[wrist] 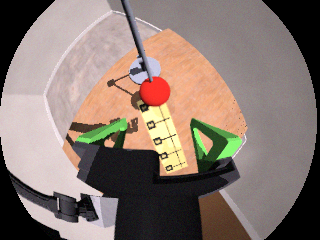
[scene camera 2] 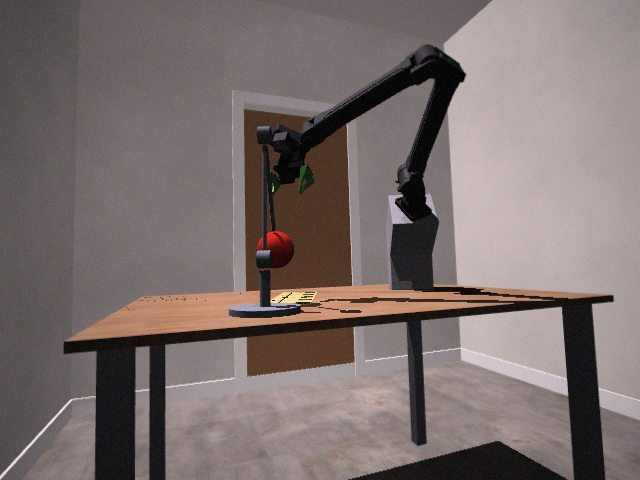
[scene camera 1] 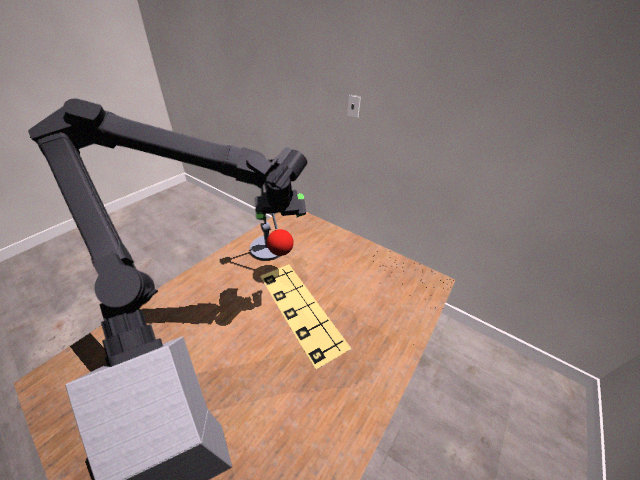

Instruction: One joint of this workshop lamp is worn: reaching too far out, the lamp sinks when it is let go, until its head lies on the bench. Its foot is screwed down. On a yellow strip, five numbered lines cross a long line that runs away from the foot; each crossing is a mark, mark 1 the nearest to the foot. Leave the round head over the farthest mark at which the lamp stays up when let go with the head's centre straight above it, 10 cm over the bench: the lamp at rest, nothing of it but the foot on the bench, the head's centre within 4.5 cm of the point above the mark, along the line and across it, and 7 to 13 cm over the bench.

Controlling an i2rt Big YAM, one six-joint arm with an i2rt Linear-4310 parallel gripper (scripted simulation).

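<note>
You'd see my gripper in the pictures, and it's there in the wrist view and in scene camera 2 as well. There's also a yellow strip, and a round grey foot too.
</note>
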